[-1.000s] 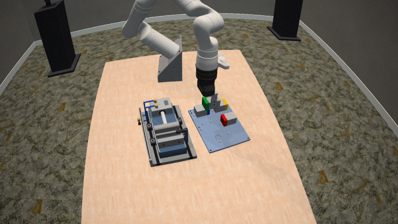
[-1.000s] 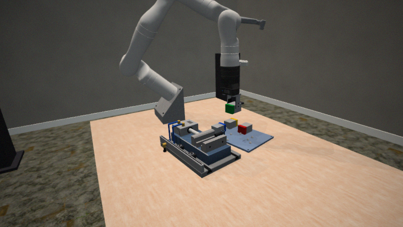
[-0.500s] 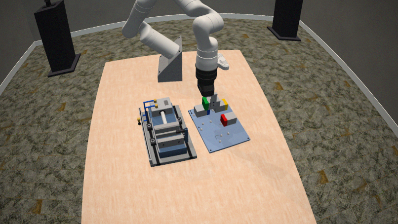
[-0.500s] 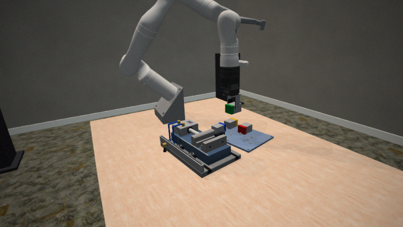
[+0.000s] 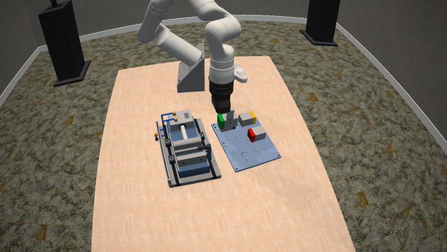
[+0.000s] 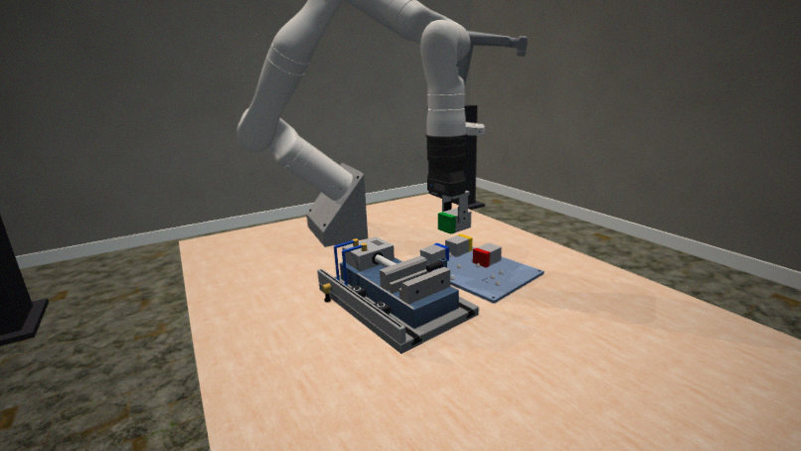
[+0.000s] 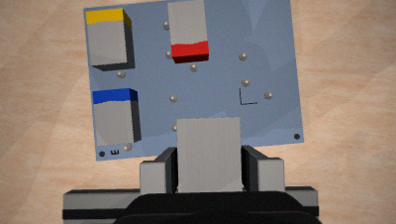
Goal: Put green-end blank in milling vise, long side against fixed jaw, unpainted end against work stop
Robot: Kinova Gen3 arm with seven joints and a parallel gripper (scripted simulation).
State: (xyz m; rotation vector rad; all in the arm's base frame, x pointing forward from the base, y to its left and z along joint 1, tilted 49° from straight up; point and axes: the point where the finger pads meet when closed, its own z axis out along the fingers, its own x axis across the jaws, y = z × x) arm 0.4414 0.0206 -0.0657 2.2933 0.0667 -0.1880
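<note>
Right now the fixed jaw is 140 mm to the right of my hand, 90 mm below it and 90 mm ahead of it. The rest, counted from my hand: vise ram 150 mm to the right, 90 mm below, 20 mm behind; then black work stop rod 100 mm to the right, 80 mm below, 60 mm ahead; then green-ended blank 20 mm below.
</note>
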